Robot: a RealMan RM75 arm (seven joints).
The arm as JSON. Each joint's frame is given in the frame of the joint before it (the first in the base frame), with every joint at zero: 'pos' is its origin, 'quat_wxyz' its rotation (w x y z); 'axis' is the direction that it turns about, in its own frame. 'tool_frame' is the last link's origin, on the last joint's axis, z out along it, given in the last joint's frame.
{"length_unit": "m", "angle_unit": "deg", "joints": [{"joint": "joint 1", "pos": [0.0, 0.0, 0.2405], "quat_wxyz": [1.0, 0.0, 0.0, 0.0], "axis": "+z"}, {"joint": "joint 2", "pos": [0.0, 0.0, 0.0], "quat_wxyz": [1.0, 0.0, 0.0, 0.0], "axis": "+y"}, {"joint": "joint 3", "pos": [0.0, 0.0, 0.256], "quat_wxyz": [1.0, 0.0, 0.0, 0.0], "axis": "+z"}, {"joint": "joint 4", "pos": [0.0, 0.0, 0.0], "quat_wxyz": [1.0, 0.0, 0.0, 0.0], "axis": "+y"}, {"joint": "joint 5", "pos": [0.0, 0.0, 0.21], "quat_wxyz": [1.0, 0.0, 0.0, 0.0], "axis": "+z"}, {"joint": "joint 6", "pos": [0.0, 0.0, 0.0], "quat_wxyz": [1.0, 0.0, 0.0, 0.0], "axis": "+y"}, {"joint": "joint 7", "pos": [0.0, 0.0, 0.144], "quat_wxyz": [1.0, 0.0, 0.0, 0.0], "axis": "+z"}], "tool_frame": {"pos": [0.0, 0.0, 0.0], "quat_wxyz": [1.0, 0.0, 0.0, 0.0]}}
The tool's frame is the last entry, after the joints.
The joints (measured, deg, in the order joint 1, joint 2, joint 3, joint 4, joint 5, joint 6, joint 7), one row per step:
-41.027 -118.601 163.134 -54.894 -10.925 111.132 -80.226
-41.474 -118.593 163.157 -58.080 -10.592 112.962 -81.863
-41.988 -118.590 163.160 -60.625 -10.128 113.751 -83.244
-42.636 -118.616 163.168 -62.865 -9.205 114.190 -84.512
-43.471 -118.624 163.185 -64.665 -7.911 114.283 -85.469
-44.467 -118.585 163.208 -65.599 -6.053 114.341 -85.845
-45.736 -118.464 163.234 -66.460 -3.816 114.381 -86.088
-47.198 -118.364 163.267 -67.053 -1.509 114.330 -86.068
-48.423 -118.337 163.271 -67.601 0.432 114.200 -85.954
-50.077 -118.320 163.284 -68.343 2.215 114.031 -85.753
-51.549 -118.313 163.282 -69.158 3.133 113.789 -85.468
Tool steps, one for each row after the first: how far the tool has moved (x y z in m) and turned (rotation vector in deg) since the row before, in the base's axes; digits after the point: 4 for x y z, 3 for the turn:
0.0018 -0.0017 0.0099 0.096 0.783 1.228
0.0009 0.0000 0.0078 0.341 1.119 1.290
0.0009 0.0004 0.0063 0.074 1.291 1.372
0.0011 0.0014 0.0048 -0.141 1.440 1.152
0.0018 0.0019 0.0019 -0.903 1.246 0.597
0.0026 0.0028 0.0021 -1.103 1.456 0.434
0.0036 0.0039 0.0012 -1.220 1.445 0.021
0.0029 0.0031 0.0010 -0.937 1.309 -0.007
0.0053 0.0054 0.0018 -0.659 1.457 -0.546
0.0055 0.0059 0.0025 0.058 1.227 -0.917

